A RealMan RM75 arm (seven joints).
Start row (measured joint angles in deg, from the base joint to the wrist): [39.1, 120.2, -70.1, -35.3, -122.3, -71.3, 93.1]
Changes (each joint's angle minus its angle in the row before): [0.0, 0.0, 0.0, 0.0, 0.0, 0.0, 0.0]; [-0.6, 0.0, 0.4, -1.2, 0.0, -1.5, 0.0]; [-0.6, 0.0, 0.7, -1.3, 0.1, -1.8, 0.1]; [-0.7, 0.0, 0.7, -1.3, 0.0, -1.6, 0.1]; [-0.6, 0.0, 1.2, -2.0, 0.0, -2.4, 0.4]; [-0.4, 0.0, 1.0, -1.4, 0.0, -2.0, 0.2]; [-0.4, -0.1, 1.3, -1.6, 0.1, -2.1, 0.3]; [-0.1, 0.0, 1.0, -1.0, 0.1, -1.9, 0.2]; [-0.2, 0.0, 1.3, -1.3, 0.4, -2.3, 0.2]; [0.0, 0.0, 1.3, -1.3, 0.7, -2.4, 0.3]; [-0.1, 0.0, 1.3, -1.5, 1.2, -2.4, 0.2]
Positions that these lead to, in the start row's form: [39.1, 120.2, -70.1, -35.3, -122.3, -71.3, 93.1]; [38.5, 120.2, -69.7, -36.5, -122.3, -72.8, 93.1]; [37.9, 120.2, -69.0, -37.8, -122.2, -74.6, 93.2]; [37.2, 120.2, -68.3, -39.1, -122.2, -76.2, 93.3]; [36.6, 120.2, -67.1, -41.1, -122.2, -78.6, 93.7]; [36.2, 120.2, -66.1, -42.5, -122.2, -80.6, 93.9]; [35.8, 120.1, -64.8, -44.1, -122.1, -82.7, 94.2]; [35.7, 120.1, -63.8, -45.1, -122.0, -84.6, 94.4]; [35.5, 120.1, -62.5, -46.4, -121.6, -86.9, 94.6]; [35.5, 120.1, -61.2, -47.7, -120.9, -89.3, 94.9]; [35.4, 120.1, -59.9, -49.2, -119.7, -91.7, 95.1]
